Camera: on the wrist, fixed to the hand. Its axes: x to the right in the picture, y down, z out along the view.
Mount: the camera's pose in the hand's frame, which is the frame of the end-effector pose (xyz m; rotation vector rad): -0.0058 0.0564 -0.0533 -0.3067 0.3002 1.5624
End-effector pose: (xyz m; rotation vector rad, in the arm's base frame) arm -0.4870 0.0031 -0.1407 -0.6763 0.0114 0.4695
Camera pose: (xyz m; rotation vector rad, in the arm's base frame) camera -0.5085 0.0068 -0.2154 -0.9471 0.8124 1.8844
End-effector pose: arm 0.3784 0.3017 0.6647 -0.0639 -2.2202 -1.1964
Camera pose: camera 0.4270 0.2952 0.7252 -1.3333 -1.0475 -0.4958
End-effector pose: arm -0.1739 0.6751 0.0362 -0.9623 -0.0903 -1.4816
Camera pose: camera -0.1530 0.6376 -0.0287 -0.6722 0.9325 -0.1395
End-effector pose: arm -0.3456 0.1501 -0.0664 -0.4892 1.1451 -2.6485
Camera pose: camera -0.3570 0.1493 -0.1434 0.6034 1.1968 -1.1791
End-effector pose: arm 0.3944 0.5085 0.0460 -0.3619 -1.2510 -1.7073
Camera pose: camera 0.4585 0.4646 0.0514 -0.9038 -0.1879 -0.5001
